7 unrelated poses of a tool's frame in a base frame.
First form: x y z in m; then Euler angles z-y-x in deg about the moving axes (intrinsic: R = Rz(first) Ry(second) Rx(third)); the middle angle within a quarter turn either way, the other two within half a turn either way.
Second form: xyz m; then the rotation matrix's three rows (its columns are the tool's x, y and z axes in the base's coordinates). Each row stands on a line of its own. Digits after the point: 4 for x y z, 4 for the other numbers.
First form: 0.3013 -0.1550 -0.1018 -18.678 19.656 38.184
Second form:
0.3013 -0.1550 -0.1018
0.8921 0.4487 0.0525
-0.3016 0.6780 -0.6703
-0.3364 0.5822 0.7402

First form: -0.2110 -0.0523 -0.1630 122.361 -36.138 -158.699
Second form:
-0.2110 -0.0523 -0.1630
-0.4323 0.6723 -0.6009
0.6822 0.6796 0.2697
0.5897 -0.2934 -0.7524

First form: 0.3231 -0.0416 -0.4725 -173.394 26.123 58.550
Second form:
0.3231 -0.0416 -0.4725
-0.8919 -0.3131 -0.3263
-0.1033 -0.5615 0.8210
-0.4403 0.7660 0.4685

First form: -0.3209 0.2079 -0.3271 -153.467 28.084 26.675
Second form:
-0.3209 0.2079 -0.3271
-0.7893 0.2101 -0.5769
-0.3941 -0.8939 0.2137
-0.4708 0.3961 0.7884

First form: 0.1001 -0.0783 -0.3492 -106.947 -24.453 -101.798
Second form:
0.1001 -0.0783 -0.3492
-0.2653 -0.3137 0.9117
-0.8708 -0.3280 -0.3663
0.4139 -0.8911 -0.1861

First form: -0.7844 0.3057 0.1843 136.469 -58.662 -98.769
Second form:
-0.7844 0.3057 0.1843
-0.3771 -0.5070 -0.7751
0.3582 0.6919 -0.6268
0.8541 -0.5140 -0.0793

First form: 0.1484 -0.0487 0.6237 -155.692 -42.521 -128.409
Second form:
0.1484 -0.0487 0.6237
-0.6717 -0.7384 -0.0601
-0.3034 0.3482 -0.8870
0.6759 -0.5775 -0.4579

